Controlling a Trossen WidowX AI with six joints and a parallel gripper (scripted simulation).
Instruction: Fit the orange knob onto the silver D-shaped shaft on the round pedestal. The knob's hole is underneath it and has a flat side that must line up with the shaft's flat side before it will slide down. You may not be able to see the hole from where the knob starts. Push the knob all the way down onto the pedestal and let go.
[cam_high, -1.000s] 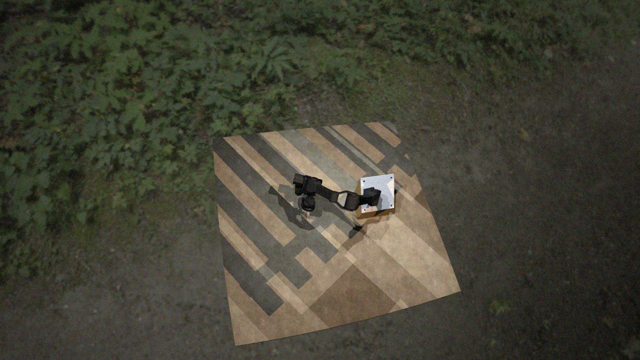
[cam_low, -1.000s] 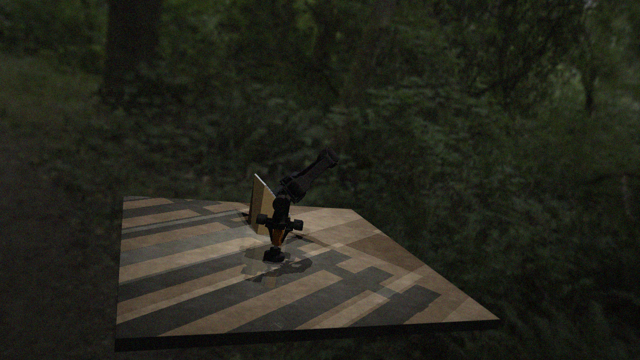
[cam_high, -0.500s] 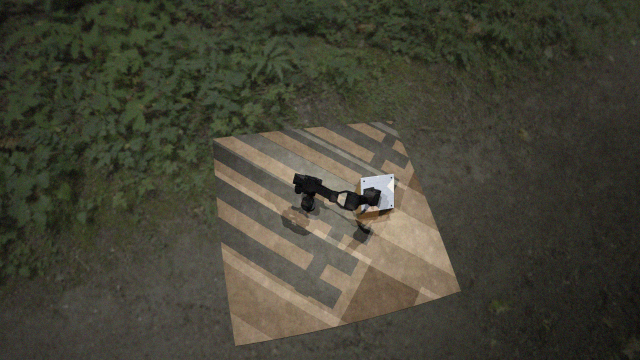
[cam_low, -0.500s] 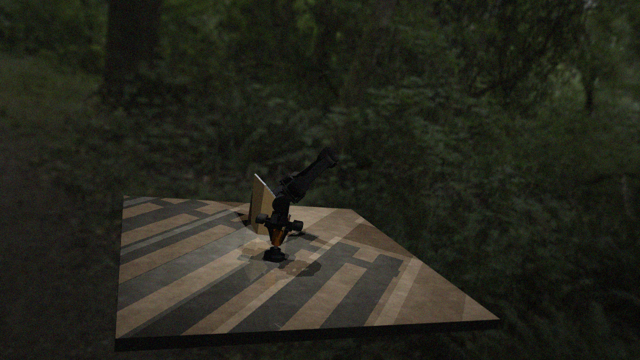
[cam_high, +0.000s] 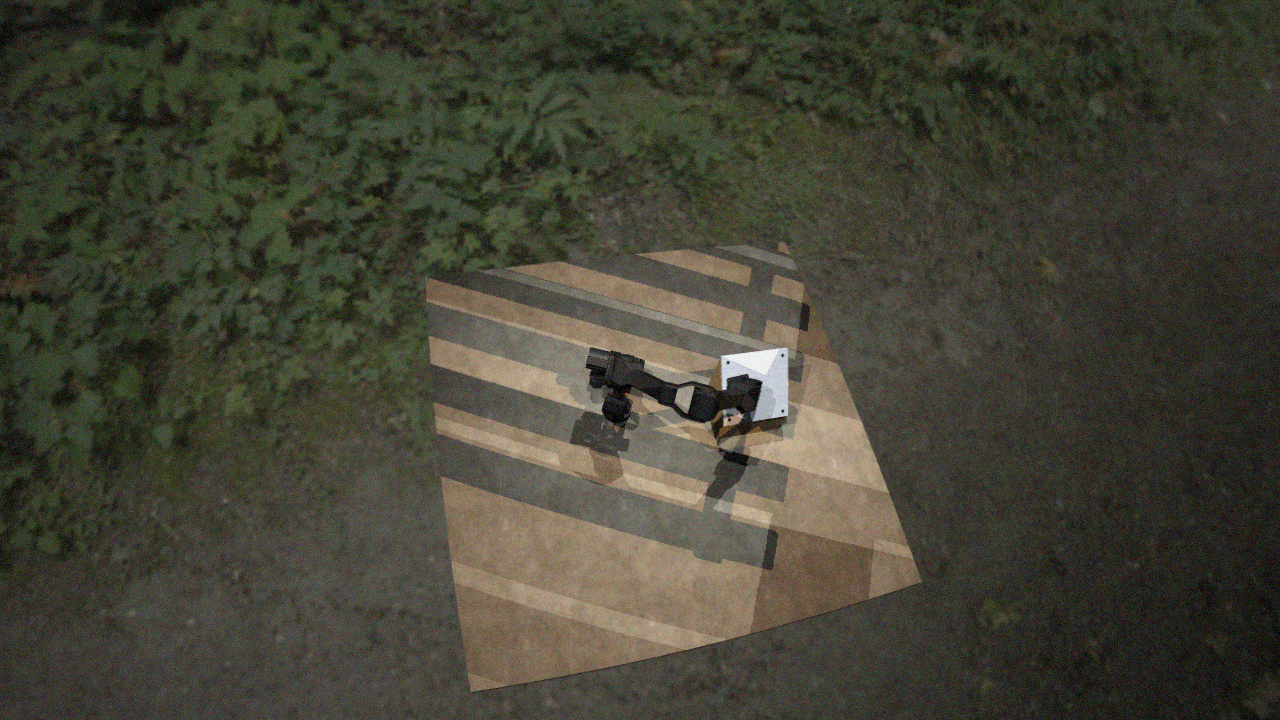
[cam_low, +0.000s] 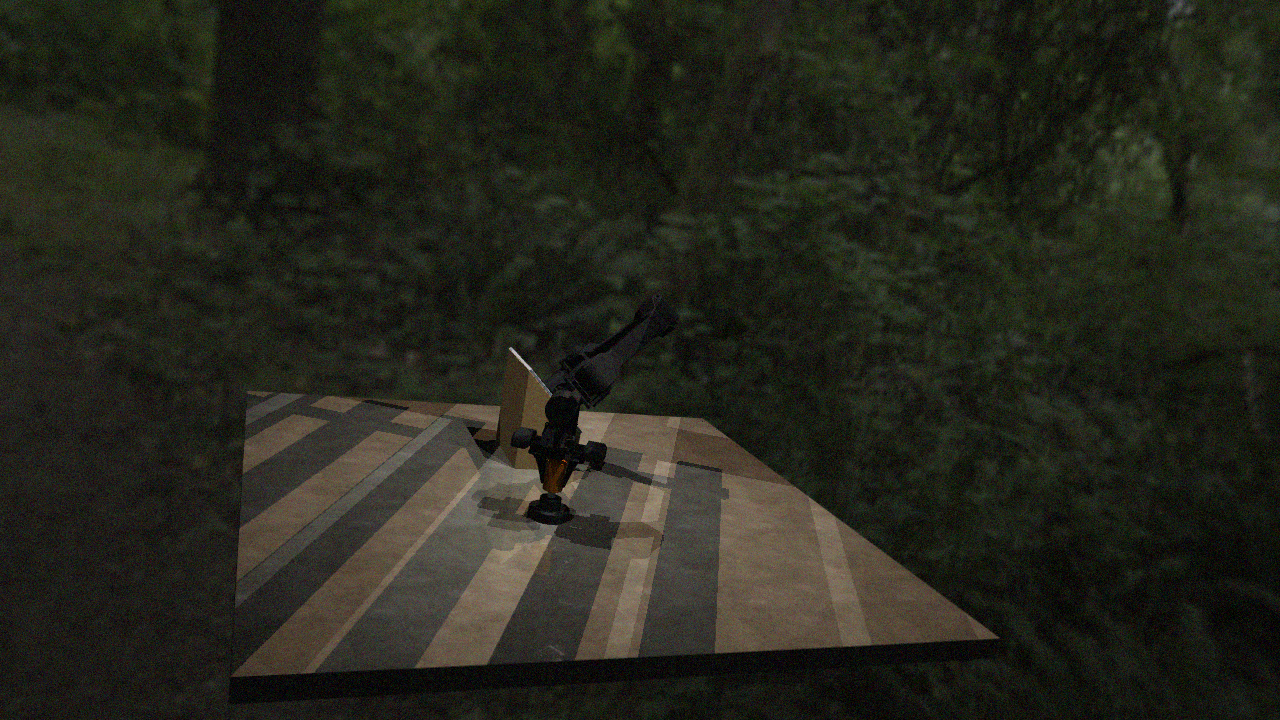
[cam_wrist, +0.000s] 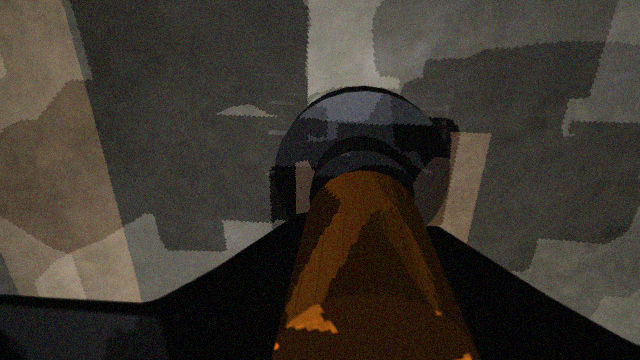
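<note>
My gripper tip is now 4 cm above the round dark pedestal. From my gripper tip the other things lie so: orange knob 3 cm above.
</note>
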